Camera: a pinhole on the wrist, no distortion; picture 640 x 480 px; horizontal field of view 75.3 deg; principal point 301.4 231.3 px. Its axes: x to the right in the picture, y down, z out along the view. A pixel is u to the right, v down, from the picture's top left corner.
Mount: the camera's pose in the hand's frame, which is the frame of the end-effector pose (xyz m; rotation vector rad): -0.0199 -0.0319 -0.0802 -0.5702 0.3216 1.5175
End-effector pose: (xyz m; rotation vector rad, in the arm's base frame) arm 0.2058 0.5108 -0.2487 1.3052 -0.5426 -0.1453
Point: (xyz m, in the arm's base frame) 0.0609 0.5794 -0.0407
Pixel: 566 298
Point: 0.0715 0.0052 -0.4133
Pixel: outside the picture
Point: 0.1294 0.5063 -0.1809
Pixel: 354 231
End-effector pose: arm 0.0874 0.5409 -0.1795 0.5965 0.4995 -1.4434
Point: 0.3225 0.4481 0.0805
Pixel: 358 230
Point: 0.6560 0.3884 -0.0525
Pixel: 601 107
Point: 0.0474 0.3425 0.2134
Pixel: 55 239
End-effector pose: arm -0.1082 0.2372 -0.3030 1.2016 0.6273 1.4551
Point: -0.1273 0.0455 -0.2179
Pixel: 414 427
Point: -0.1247 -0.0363 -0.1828
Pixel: 421 465
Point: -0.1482 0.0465 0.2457
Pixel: 563 166
